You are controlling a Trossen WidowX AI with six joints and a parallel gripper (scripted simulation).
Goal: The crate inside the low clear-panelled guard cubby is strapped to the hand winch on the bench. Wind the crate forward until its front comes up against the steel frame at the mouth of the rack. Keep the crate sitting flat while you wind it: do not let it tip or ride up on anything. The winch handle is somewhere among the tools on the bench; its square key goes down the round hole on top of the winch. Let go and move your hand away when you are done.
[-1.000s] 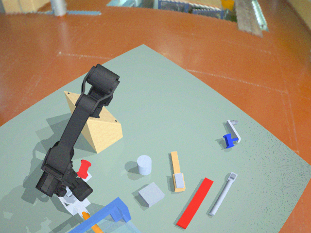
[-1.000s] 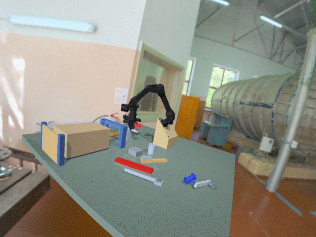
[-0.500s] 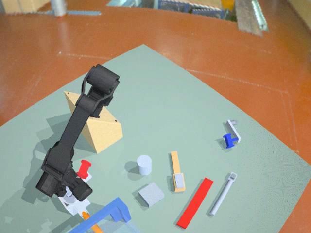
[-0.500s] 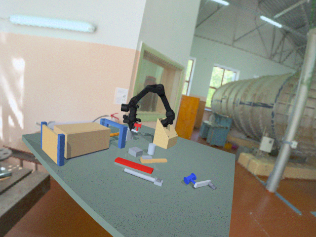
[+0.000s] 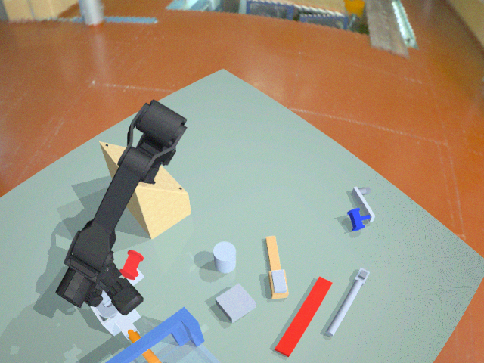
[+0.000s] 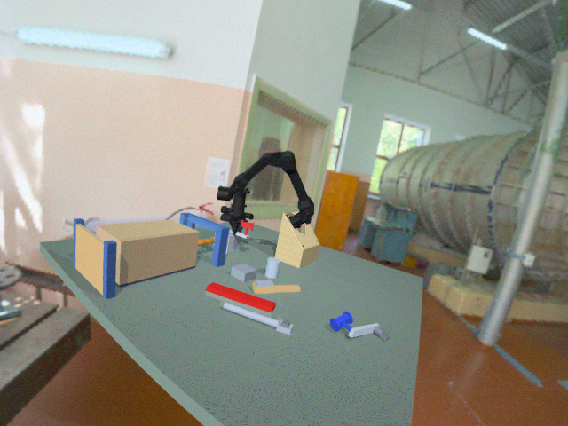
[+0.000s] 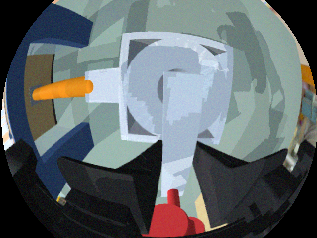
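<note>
Now: gripper tip 2 cm to the right of the winch handle and 2 cm below it. The rest, counted from my gripper tip: pale grey winch 1 cm behind, 5 cm to the right, 6 cm below; then red knob 1 cm behind, 5 cm to the left, 5 cm above; then blue frame 17 cm ahead, 4 cm to the right, 2 cm above.
</note>
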